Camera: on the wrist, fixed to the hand. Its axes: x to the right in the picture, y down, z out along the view.
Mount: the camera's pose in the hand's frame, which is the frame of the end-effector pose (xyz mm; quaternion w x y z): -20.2 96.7 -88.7 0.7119 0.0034 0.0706 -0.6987
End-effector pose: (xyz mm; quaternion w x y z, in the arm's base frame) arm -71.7 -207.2 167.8 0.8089 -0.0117 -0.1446 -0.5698
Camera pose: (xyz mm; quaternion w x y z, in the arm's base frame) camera 31.1 -171.1 91.9 0.1880 0.1357 -0.0559 -0.9711
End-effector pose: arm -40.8 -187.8 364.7 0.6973 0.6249 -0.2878 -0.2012
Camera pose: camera -5.8 -94.5 452.4 0.3740 0.6625 0.2803 -0.5853
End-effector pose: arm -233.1 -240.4 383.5 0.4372 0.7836 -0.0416 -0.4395
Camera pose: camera -150.3 -233.2 487.0 0.0044 0.6194 0.5472 -0.5629
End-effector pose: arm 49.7 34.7 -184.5 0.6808 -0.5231 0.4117 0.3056
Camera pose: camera -63.1 -24.8 -221.3 0.6709 -0.6793 -0.0233 -0.2965
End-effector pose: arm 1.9 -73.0 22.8 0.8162 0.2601 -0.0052 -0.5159
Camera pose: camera 98.2 13.4 -7.1 0.2201 0.2280 0.2339 -0.9192
